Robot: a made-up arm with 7 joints.
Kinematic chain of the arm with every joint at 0, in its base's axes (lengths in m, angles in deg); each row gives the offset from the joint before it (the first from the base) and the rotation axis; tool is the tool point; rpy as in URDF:
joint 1: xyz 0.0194 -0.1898 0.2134 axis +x
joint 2: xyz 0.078 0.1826 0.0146 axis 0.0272 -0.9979 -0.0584
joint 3: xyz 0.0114 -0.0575 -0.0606 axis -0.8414 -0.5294 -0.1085
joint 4: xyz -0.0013 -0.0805 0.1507 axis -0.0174 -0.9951 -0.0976
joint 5: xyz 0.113 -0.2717 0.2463 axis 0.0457 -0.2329 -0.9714
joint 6: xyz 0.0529 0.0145 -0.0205 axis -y
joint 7: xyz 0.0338 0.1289 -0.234 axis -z
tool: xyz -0.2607 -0.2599 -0.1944 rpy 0 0 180
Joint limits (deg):
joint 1: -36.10..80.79
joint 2: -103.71..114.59
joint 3: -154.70..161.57
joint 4: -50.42..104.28
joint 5: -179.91..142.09
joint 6: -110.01..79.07
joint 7: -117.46..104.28
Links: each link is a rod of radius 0.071 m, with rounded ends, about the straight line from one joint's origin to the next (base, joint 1, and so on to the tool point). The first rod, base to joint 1, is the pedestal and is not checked.
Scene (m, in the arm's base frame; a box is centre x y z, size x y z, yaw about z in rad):
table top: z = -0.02
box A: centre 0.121 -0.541 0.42 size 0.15 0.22 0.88 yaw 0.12
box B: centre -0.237 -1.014 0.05 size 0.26 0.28 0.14 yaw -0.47
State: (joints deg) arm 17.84 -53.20 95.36 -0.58 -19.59 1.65 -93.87
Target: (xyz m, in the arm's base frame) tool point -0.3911 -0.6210 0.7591
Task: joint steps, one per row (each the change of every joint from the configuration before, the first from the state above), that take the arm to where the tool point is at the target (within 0.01 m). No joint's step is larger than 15 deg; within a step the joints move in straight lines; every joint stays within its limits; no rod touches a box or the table.
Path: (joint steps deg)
1: -8.46 0.23 12.90 -12.46 11.85 9.11 -5.90
2: -8.46 0.24 12.91 -12.46 11.86 9.11 -5.89
3: -8.45 0.23 12.90 -12.46 11.85 9.11 -5.90
4: -8.46 0.23 12.91 -12.46 11.86 9.11 -5.90
5: 14.81 14.91 -11.39 12.56 1.72 -3.28 7.73
6: 14.81 14.90 -11.39 12.57 1.71 -3.28 7.73
7: 14.81 14.90 -11.38 12.56 1.72 -3.28 7.73
8: 14.81 14.91 -11.39 12.56 1.72 -3.28 7.73
9: 14.81 14.90 -11.39 12.56 1.71 -3.28 7.73

